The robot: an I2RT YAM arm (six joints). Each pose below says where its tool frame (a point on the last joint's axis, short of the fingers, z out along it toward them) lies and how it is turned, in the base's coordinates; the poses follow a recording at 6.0 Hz.
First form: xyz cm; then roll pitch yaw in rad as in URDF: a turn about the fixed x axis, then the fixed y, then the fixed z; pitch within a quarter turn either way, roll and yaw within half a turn.
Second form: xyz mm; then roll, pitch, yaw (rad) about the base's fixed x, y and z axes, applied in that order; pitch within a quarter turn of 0, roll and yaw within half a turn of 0. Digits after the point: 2 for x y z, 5 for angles.
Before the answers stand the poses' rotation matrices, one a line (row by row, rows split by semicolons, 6 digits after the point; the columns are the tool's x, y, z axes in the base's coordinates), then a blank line. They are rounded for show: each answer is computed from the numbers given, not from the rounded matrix.
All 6 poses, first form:
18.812 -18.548 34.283 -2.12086 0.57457 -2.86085
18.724 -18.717 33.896 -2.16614 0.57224 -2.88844
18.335 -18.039 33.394 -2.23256 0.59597 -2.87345
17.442 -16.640 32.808 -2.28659 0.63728 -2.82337
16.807 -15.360 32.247 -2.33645 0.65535 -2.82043
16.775 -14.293 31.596 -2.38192 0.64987 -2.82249
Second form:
-0.806562 0.300333 0.509173; -0.232579 0.630644 -0.740402; -0.543474 -0.715603 -0.438803
-0.813895 0.293607 0.501368; -0.210557 0.655213 -0.725508; -0.541517 -0.696054 -0.471453
-0.798030 0.264191 0.541619; -0.219266 0.709872 -0.669331; -0.561312 -0.652905 -0.508571
-0.763365 0.221121 0.606943; -0.251466 0.763746 -0.594522; -0.595012 -0.606463 -0.527412
-0.752296 0.198134 0.628326; -0.250274 0.796267 -0.550746; -0.609437 -0.571578 -0.549441
-0.755970 0.168212 0.632625; -0.249768 0.819187 -0.516284; -0.605083 -0.548304 -0.577267

188.12 -185.48 342.83 -2.12086 0.57457 -2.86085
187.24 -187.17 338.96 -2.16614 0.57224 -2.88844
183.35 -180.39 333.94 -2.23256 0.59597 -2.87345
174.42 -166.40 328.08 -2.28659 0.63728 -2.82337
168.07 -153.60 322.47 -2.33645 0.65535 -2.82043
167.75 -142.93 315.96 -2.38192 0.64987 -2.82249

